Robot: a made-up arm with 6 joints. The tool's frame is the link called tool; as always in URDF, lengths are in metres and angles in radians.
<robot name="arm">
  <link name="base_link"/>
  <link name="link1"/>
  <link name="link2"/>
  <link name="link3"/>
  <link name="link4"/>
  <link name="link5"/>
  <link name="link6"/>
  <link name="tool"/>
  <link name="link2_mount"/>
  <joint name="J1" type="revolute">
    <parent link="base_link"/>
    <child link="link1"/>
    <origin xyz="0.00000 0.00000 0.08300"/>
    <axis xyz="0 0 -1"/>
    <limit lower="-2.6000" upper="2.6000" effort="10" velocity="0.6"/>
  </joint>
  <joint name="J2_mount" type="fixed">
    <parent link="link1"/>
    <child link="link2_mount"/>
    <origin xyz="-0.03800 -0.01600 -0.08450"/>
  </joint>
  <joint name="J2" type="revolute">
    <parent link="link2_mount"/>
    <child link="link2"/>
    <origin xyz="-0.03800 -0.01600 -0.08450"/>
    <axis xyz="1 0 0"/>
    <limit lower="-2.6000" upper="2.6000" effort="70" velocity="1"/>
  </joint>
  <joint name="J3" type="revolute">
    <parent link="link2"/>
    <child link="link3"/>
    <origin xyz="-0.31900 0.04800 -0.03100"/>
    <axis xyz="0 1 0"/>
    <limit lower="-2.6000" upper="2.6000" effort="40" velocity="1.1"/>
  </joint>
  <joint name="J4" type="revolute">
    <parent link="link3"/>
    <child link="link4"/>
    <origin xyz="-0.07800 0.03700 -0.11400"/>
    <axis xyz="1 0 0"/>
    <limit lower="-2.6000" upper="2.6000" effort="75" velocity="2.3"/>
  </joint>
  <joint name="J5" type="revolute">
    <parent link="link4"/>
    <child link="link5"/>
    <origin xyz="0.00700 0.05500 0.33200"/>
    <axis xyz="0 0 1"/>
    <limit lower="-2.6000" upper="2.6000" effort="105" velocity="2.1"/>
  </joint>
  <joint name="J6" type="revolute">
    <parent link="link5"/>
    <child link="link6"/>
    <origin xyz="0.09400 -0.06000 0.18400"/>
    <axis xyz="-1 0 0"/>
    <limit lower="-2.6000" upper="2.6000" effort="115" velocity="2"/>
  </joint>
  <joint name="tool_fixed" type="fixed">
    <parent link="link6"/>
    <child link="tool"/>
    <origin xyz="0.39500 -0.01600 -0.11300"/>
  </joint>
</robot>
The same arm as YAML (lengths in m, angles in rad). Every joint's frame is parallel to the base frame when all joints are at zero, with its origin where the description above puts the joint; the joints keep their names.
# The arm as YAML. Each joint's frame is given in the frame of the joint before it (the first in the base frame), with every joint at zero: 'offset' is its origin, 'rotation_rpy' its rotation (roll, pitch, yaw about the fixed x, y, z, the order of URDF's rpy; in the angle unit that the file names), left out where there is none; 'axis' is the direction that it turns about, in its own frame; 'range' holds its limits. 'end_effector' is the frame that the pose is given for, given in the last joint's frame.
length_unit: m
angle_unit: rad
chain:
  - id: J1
    offset: [0.0, 0.0, 0.083]
    axis: [0.0, 0.0, -1.0]
    range: [-2.6, 2.6]
  - id: J2
    offset: [-0.076, -0.032, -0.169]
    axis: [1.0, 0.0, 0.0]
    range: [-2.6, 2.6]
  - id: J3
    offset: [-0.319, 0.048, -0.031]
    axis: [0.0, 1.0, 0.0]
    range: [-2.6, 2.6]
  - id: J4
    offset: [-0.078, 0.037, -0.114]
    axis: [1.0, 0.0, 0.0]
    range: [-2.6, 2.6]
  - id: J5
    offset: [0.007, 0.055, 0.332]
    axis: [0.0, 0.0, 1.0]
    range: [-2.6, 2.6]
  - id: J6
    offset: [0.094, -0.06, 0.184]
    axis: [-1.0, 0.0, 0.0]
    range: [-2.6, 2.6]
end_effector:
  offset: [0.395, -0.016, -0.113]

